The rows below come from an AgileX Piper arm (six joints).
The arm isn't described. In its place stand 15 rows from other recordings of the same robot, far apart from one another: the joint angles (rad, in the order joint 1, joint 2, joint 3, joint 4, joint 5, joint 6), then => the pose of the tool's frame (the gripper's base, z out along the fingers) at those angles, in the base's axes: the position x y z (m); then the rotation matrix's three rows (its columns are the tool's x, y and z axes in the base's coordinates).
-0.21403, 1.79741, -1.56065, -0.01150, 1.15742, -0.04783 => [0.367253 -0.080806 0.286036], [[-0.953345 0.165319 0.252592], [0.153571 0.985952 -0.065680], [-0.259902 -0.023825 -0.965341]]
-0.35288, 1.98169, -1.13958, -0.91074, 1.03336, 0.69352 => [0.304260 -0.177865 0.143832], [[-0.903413 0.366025 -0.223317], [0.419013 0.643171 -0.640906], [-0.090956 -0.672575 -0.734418]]
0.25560, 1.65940, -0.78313, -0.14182, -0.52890, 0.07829 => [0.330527 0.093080 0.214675], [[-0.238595 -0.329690 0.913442], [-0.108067 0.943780 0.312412], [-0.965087 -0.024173 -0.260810]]
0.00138, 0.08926, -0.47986, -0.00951, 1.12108, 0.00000 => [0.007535 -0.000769 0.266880], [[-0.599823 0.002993 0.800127], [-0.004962 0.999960 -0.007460], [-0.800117 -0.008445 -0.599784]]
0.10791, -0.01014, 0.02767, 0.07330, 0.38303, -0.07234 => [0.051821 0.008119 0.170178], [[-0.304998 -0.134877 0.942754], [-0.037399 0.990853 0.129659], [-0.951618 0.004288 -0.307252]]
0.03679, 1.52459, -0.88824, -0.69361, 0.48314, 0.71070 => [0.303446 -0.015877 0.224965], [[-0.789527 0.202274 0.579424], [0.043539 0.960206 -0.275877], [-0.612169 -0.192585 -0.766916]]
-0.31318, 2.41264, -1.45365, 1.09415, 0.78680, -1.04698 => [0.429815 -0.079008 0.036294], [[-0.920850 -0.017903 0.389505], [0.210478 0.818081 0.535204], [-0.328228 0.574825 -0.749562]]
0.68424, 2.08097, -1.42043, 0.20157, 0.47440, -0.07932 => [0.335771 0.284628 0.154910], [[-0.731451 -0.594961 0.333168], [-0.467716 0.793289 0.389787], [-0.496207 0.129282 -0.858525]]
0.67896, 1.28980, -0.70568, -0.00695, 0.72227, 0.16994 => [0.172277 0.138480 0.219392], [[-0.823495 -0.498455 0.270920], [-0.453804 0.865341 0.212713], [-0.340466 0.052224 -0.938805]]
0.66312, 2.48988, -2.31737, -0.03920, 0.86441, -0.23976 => [0.437173 0.338040 0.190175], [[-0.460632 -0.748535 0.476983], [-0.692259 0.639312 0.334750], [-0.555513 -0.175999 -0.812668]]
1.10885, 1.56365, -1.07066, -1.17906, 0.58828, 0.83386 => [0.192250 0.281419 0.279291], [[-0.101229 -0.638996 0.762520], [-0.728288 0.569748 0.380767], [-0.677753 -0.516790 -0.523048]]
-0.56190, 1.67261, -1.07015, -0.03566, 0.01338, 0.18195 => [0.317086 -0.199688 0.249690], [[-0.344526 0.589664 0.730478], [0.389171 0.797817 -0.460472], [-0.854311 0.125636 -0.504349]]
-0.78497, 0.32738, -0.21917, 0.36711, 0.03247, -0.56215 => [0.062326 -0.060774 0.262421], [[-0.171094 0.678218 0.714666], [-0.103244 0.709027 -0.697583], [-0.979830 -0.193137 -0.051288]]
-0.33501, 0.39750, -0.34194, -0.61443, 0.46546, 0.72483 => [0.074260 -0.050785 0.267050], [[-0.238093 0.592735 0.769401], [0.248164 0.803013 -0.541834], [-0.939003 0.061931 -0.338287]]
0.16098, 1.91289, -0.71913, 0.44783, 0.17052, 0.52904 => [0.285919 0.053203 0.075295], [[-0.680672 0.673277 0.288763], [0.723582 0.679491 0.121333], [-0.114521 0.291532 -0.949681]]
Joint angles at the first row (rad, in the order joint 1, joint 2, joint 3, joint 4, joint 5, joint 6):
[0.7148 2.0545 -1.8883 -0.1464 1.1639 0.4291]
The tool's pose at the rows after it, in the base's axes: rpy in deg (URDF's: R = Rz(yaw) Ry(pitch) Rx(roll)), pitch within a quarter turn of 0, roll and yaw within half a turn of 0; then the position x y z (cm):
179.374, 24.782, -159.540, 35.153, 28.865, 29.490
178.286, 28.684, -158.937, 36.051, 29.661, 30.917
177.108, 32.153, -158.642, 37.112, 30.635, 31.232
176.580, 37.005, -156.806, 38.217, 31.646, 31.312
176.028, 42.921, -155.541, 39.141, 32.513, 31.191
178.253, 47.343, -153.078, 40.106, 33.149, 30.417
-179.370, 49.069, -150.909, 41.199, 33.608, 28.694
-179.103, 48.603, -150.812, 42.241, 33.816, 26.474
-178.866, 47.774, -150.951, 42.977, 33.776, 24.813
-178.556, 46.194, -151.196, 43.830, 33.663, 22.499
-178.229, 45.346, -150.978, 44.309, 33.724, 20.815
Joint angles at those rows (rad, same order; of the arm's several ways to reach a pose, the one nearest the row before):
[0.7148 2.0655 -1.9876 -0.1487 1.1724 0.3847]
[0.7148 2.1029 -2.0967 -0.1472 1.1714 0.3636]
[0.7148 2.1534 -2.1857 -0.1441 1.1448 0.3504]
[0.7148 2.1985 -2.2513 -0.1441 1.0777 0.3167]
[0.7159 2.2217 -2.2637 -0.1556 0.9629 0.3014]
[0.7170 2.2496 -2.2638 -0.1986 0.8659 0.2981]
[0.7124 2.2914 -2.2637 -0.2313 0.7993 0.2981]
[0.7018 2.3376 -2.2637 -0.2323 0.7607 0.2981]
[0.6920 2.3703 -2.2637 -0.2323 0.7422 0.2981]
[0.6800 2.4143 -2.2637 -0.2312 0.7255 0.2981]
[0.6750 2.4467 -2.2638 -0.2323 0.7079 0.2974]

